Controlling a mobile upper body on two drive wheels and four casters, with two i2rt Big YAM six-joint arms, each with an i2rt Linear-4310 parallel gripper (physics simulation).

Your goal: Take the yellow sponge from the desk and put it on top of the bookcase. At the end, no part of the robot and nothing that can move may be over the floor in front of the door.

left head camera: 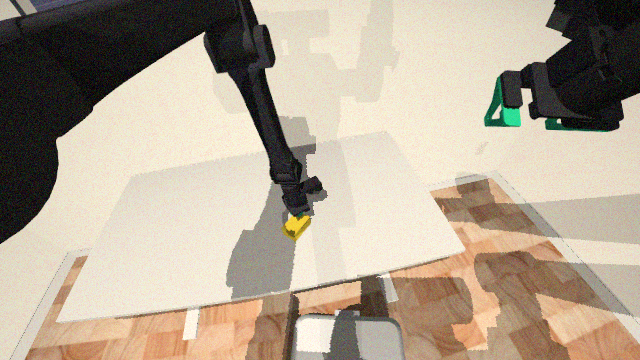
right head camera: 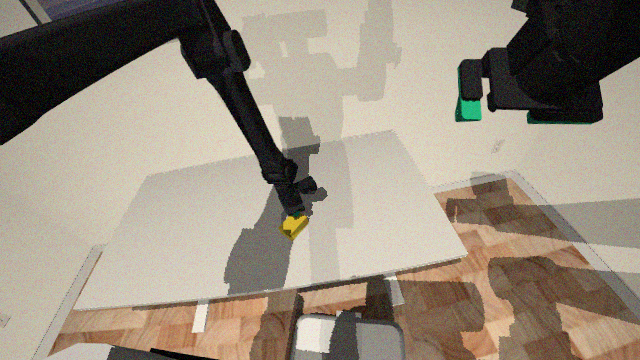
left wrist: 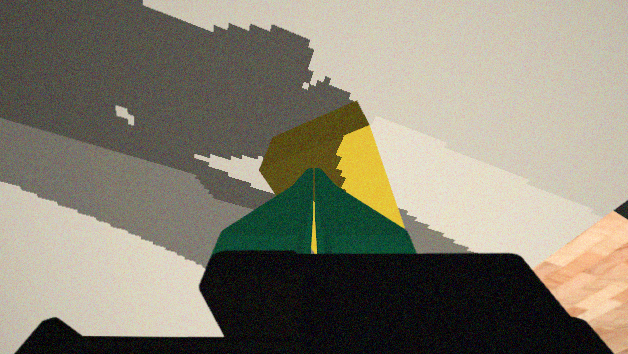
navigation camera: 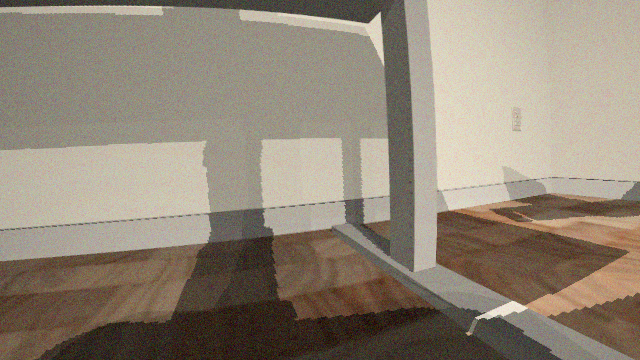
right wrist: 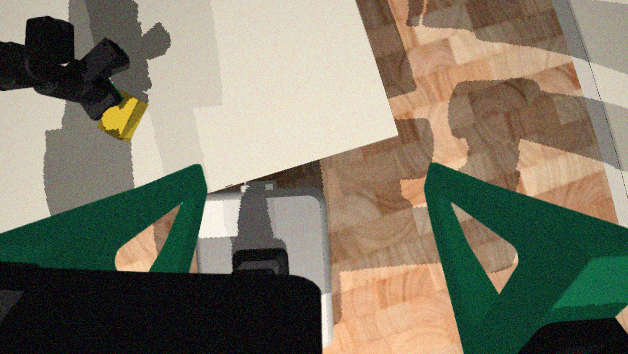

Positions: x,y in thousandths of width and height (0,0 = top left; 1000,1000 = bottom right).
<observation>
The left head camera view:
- right gripper: 805,343
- white desk: 326,649
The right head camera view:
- right gripper: 770,329
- white desk: 330,643
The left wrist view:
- left gripper: 499,504
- yellow sponge: 544,405
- white desk: 221,391
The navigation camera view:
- white desk: 640,712
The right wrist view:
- left gripper: 193,281
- right gripper: 502,499
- yellow sponge: 193,343
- white desk: 393,273
</observation>
